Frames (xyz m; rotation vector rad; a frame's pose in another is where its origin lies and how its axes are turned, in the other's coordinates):
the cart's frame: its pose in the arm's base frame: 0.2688 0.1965 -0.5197 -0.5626 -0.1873 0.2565
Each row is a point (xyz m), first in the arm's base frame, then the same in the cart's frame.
Working: the arm's base frame: its pose in the cart's frame: -0.2582 -0.3942 0.3987 0.5626 0.1873 -0.2565

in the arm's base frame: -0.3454 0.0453 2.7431
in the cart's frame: -0.2860 -1.7940 2.7831
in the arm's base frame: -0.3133 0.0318 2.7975
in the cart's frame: -0.2536 -1.8408 2.8137
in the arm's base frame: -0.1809 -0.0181 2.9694
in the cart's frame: -0.1241 -2.0005 2.8991
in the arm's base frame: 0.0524 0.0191 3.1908
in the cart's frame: 0.1318 -2.1353 3.0445
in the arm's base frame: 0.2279 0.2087 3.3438
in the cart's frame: 0.3698 -2.0975 3.2237
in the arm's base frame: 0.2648 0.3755 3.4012
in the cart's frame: 0.4592 -1.9999 3.3459
